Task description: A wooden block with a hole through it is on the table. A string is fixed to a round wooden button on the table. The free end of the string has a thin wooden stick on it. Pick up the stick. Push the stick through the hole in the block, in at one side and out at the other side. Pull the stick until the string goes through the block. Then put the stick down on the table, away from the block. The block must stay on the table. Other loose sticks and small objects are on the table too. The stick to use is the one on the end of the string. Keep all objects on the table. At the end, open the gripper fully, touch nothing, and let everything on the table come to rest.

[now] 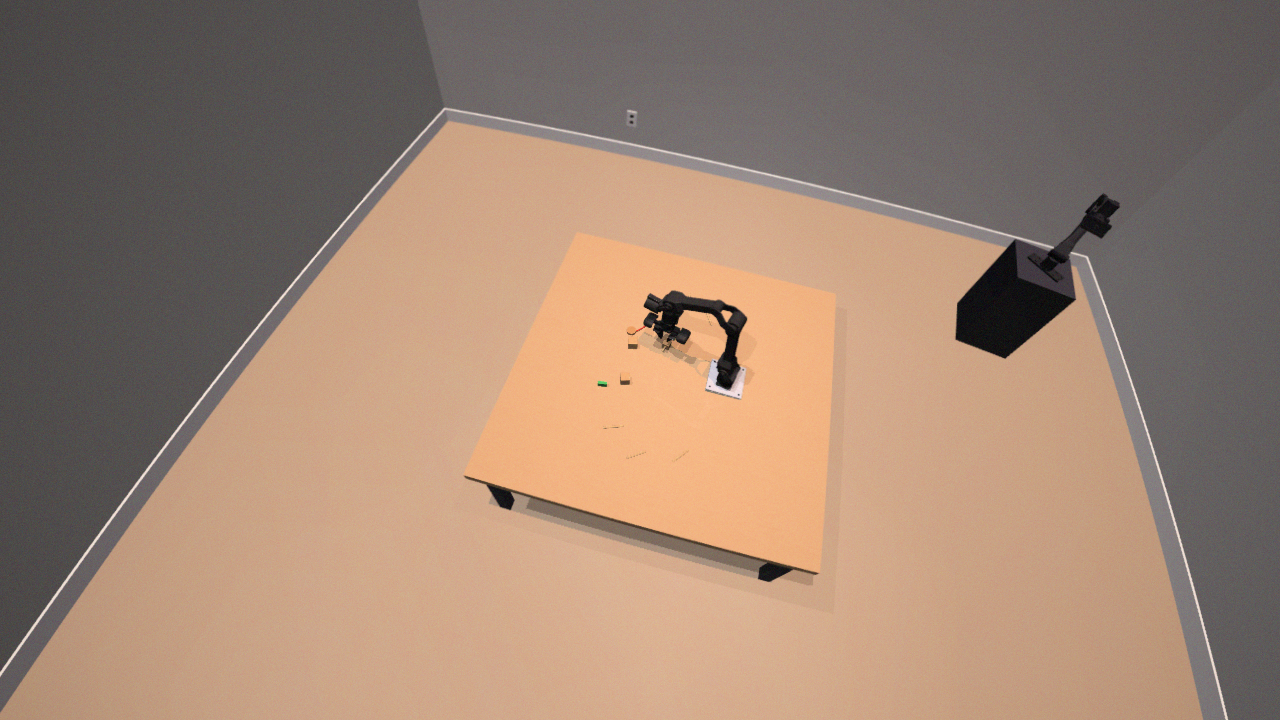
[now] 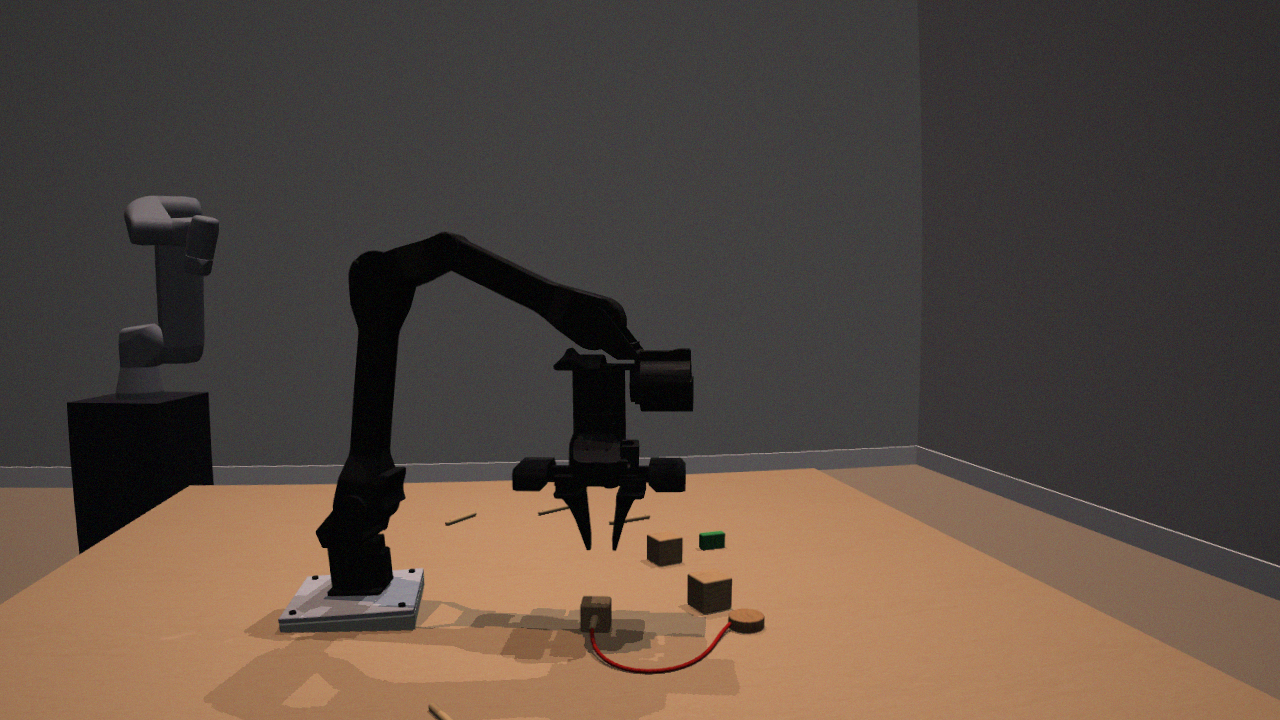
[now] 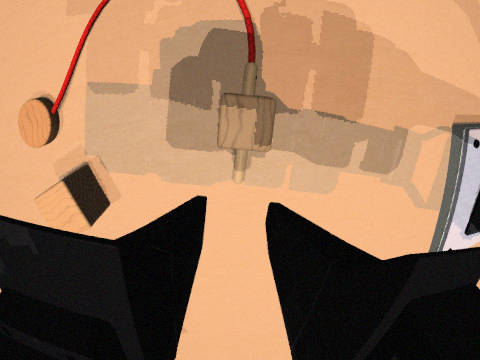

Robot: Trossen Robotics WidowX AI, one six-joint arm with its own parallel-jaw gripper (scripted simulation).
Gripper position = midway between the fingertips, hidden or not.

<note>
In view: my gripper point(image 2: 601, 549) and a round wooden button point(image 2: 742, 620).
My gripper also shows in image 3 point(image 3: 236, 209). The round wooden button is seen too in image 3 point(image 3: 38, 126).
</note>
